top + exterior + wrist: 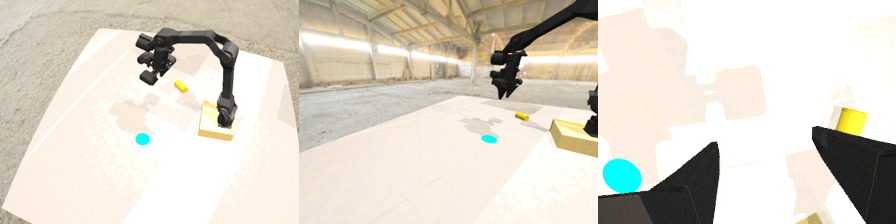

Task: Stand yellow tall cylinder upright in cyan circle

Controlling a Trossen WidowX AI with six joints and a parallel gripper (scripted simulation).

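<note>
The yellow tall cylinder lies 11 cm below my gripper tip, 11 cm behind it and 10 cm to the right of it. The rest, counted from my gripper tip: cyan circle: 22 cm to the left, 13 cm below, 1 cm ahead.
</note>
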